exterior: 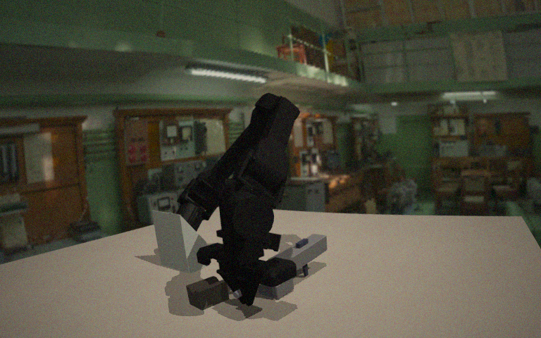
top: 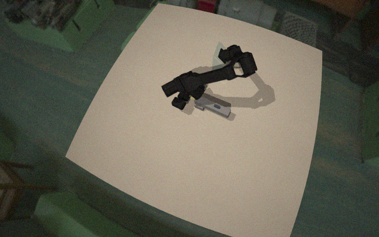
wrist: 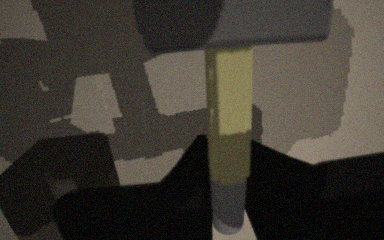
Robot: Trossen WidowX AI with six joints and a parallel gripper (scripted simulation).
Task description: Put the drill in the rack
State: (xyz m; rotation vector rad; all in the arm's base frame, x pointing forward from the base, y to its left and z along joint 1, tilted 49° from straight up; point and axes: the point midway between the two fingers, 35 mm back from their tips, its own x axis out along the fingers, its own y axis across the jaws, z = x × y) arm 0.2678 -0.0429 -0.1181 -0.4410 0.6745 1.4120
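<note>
Now: gripper tip 40 mm to the right of the drill, 40 mm below it and 10 mm short of it. Round my gripper tip: dark rack: 80 mm behind, 10 mm to the right, 10 mm above; then blue key: 170 mm to the left, 50 mm above, 30 mm ahead; then grey holder block: 140 mm to the left, 40 mm above, 20 mm ahead.
</note>
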